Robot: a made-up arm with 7 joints.
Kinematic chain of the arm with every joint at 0, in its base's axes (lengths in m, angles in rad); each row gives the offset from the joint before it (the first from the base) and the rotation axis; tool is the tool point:
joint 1: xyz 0 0 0.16 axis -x
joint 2: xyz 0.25 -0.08 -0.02 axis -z
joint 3: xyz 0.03 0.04 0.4 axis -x
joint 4: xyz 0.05 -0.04 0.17 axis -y
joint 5: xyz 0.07 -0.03 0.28 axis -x
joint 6: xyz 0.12 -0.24 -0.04 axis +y
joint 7: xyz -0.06 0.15 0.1 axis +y
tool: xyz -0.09 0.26 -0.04
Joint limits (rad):
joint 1: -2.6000..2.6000
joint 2: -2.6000..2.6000
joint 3: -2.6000..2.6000
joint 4: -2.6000..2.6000
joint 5: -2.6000..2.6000
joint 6: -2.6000..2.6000
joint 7: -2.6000..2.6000
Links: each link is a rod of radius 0.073 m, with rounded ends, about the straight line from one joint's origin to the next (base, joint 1, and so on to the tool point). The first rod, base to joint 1, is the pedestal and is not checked.
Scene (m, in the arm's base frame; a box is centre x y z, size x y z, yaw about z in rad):
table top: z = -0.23
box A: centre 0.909 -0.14 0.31 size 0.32 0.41 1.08 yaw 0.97
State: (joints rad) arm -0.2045 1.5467 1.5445 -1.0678 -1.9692 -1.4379 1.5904
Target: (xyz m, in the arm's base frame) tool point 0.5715 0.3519 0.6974
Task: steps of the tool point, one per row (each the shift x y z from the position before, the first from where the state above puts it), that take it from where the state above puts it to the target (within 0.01 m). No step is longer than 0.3 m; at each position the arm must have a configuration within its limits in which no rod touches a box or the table.
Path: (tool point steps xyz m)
1: -0.1076 0.0528 0.1543
2: -0.1076 0.1386 0.1638
3: -0.0885 0.2293 0.1189
4: 0.0272 0.1548 0.0163
5: 0.0383 0.1536 -0.0283
6: 0.0466 0.1420 -0.0728
7: 0.0502 0.1189 -0.1149

